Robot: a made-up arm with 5 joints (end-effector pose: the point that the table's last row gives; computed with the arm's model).
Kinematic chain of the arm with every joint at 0, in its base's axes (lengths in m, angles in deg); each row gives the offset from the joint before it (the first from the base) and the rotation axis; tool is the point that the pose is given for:
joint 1: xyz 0 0 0.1 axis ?
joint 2: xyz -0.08 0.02 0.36 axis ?
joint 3: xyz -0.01 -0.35 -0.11 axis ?
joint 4: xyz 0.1 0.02 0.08 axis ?
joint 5: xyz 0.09 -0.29 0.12 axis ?
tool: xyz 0.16 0 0.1
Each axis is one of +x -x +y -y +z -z.
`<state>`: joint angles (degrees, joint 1 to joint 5).
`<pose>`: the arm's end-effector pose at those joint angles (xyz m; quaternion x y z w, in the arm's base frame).
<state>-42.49 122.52 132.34 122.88 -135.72</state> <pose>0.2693 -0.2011 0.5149 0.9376 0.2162 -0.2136 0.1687</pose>
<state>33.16 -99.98 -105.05 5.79 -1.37</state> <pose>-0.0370 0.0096 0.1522 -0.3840 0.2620 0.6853 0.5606</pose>
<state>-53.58 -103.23 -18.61 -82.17 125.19</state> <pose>-0.2057 0.0060 0.1763 -0.3739 0.2349 0.7838 0.4367</pose>
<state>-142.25 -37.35 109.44 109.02 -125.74</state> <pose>-0.5021 0.5687 0.0708 0.2803 -0.9416 -0.1154 0.1466</pose>
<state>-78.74 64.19 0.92 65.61 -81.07</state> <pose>-0.2397 0.1166 0.8386 0.3080 -0.5260 0.3562 0.7082</pose>
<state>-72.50 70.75 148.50 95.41 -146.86</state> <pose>0.1231 -0.0710 0.3118 0.8525 0.0390 -0.5181 0.0577</pose>
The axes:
joint 1: +x
joint 2: -y
joint 3: +x
joint 4: -z
joint 5: -x

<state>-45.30 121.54 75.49 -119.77 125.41</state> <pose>-0.3744 -0.0189 0.6190 -0.2313 0.8504 -0.0716 0.4672</pose>
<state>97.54 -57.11 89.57 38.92 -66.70</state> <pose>-0.5112 0.0474 -0.4715 -0.5356 -0.6467 0.3664 0.4007</pose>
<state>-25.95 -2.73 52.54 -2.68 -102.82</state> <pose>0.2639 -0.5920 0.4541 0.9042 0.0142 -0.0054 0.4269</pose>
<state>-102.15 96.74 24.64 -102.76 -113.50</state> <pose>-0.3072 0.7433 0.0221 -0.4520 0.7509 0.3536 0.3268</pose>
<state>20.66 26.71 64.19 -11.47 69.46</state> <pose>0.3072 -0.7059 0.2855 0.1169 -0.3188 -0.0299 0.9401</pose>
